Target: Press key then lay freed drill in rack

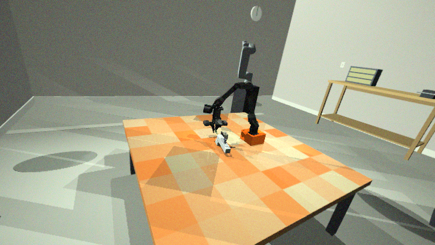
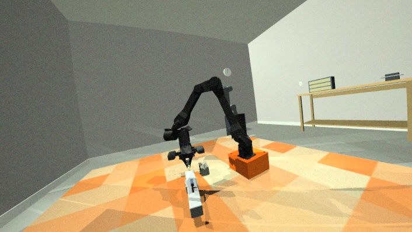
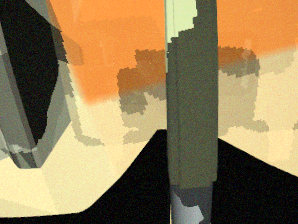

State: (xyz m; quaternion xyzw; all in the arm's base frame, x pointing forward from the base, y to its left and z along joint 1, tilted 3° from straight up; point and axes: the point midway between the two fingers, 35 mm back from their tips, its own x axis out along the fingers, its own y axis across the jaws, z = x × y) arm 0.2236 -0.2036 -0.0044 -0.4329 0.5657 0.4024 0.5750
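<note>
The grey rack lies 6 cm behind my gripper tip, 5 cm to the left of it and 1 cm below it. Round my gripper tip: grey block: 6 cm ahead, 19 cm to the left, 1 cm above; thin dark blue drill: 7 cm ahead, 21 cm to the left, 3 cm above.
</note>
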